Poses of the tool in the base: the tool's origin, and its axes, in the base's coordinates. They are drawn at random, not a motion.
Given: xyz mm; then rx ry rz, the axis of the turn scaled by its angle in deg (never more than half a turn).
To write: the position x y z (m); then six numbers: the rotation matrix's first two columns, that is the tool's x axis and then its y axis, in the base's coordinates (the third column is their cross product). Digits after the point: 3 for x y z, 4 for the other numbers.
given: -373 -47 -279 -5.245 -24.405 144.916
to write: -0.373 -0.047 -0.279 -0.8368 0.5469 0.0256 -0.5251 -0.7885 -0.3202
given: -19 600 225 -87.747 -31.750 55.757
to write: -0.019 0.600 0.225 0.5399 0.7972 -0.2702 -0.1745 -0.2080 -0.9624
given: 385 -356 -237 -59.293 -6.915 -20.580
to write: 0.385 -0.356 -0.237 0.9352 -0.2344 0.2655 0.3472 0.4583 -0.8182
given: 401 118 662 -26.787 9.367 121.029
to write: 0.401 0.118 0.662 -0.4911 0.7788 -0.3903 -0.8296 -0.5548 -0.0633
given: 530 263 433 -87.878 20.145 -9.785
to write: 0.530 0.263 0.433 0.9383 -0.3257 -0.1163 -0.1099 0.0379 -0.9932
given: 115 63 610 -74.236 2.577 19.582
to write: 0.115 0.063 0.610 0.9490 0.2232 -0.2228 -0.2732 0.2289 -0.9343
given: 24 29 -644 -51.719 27.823 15.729
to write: 0.024 0.029 -0.644 0.8585 0.0265 -0.5122 -0.4252 0.5951 -0.6819
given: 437 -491 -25 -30.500 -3.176 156.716
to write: 0.437 -0.491 -0.025 -0.8671 0.3480 -0.3563 -0.3333 -0.9370 -0.1041
